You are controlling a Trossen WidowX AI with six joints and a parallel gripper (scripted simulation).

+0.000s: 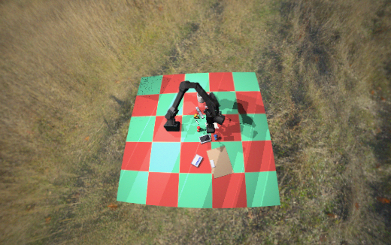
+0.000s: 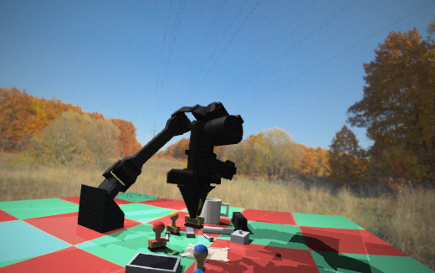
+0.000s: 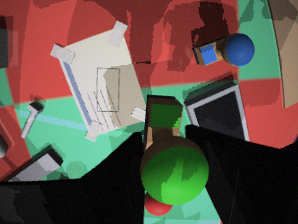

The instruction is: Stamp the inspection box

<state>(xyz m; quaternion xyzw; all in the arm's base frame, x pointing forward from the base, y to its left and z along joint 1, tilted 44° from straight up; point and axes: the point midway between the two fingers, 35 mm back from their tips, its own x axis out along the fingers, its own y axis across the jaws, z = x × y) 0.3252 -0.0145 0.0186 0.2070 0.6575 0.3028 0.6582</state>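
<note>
The card lies 100 mm below my gripper tip, 50 mm to the left of it and 10 mm ahead of it. Also, from my gripper tip: red-knobbed stamp: 90 mm behind, 70 mm below, 10 mm to the right; blue-knobbed stamp: 70 mm to the right, 70 mm below, 50 mm ahead; green-knobbed stamp: right at my gripper tip.
</note>
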